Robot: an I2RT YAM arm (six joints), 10 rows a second.
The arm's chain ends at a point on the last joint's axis. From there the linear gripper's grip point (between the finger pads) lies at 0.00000 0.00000 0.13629 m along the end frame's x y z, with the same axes.
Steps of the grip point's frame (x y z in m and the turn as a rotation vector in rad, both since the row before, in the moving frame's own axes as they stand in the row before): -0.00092, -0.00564, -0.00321, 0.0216, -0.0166, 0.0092; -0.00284, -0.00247, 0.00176, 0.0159, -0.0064, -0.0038; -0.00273, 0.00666, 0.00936, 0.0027, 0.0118, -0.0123; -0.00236, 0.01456, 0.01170, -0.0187, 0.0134, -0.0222; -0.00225, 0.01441, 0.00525, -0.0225, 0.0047, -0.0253; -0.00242, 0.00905, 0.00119, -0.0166, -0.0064, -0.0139; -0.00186, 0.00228, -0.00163, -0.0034, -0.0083, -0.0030; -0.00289, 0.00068, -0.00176, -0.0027, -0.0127, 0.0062; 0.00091, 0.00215, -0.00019, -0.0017, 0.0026, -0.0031; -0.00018, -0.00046, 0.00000, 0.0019, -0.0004, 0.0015; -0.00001, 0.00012, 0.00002, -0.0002, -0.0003, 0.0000; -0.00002, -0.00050, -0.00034, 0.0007, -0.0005, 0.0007
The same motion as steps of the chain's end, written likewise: 0.00133, -0.00269, -0.00316, 0.0216, -0.0166, 0.0092; -0.00196, -0.00030, 0.00178, 0.0159, -0.0064, -0.0038; -0.00434, 0.00704, 0.00937, 0.0027, 0.0118, -0.0123; -0.00421, 0.01203, 0.01174, -0.0187, 0.0134, -0.0222; -0.00293, 0.01135, 0.00529, -0.0225, 0.0047, -0.0253; -0.00156, 0.00678, 0.00121, -0.0166, -0.0064, -0.0139; -0.00073, 0.00181, -0.00162, -0.0034, -0.0083, -0.0030; -0.00116, 0.00032, -0.00175, -0.0027, -0.0127, 0.0062; 0.00056, 0.00192, -0.00019, -0.0017, 0.0026, -0.0031; -0.00013, -0.00020, 0.00000, 0.0019, -0.0004, 0.0015; 0.00003, 0.00009, 0.00002, -0.0002, -0.0003, 0.0000; 0.00005, -0.00040, -0.00034, 0.0007, -0.0005, 0.0007
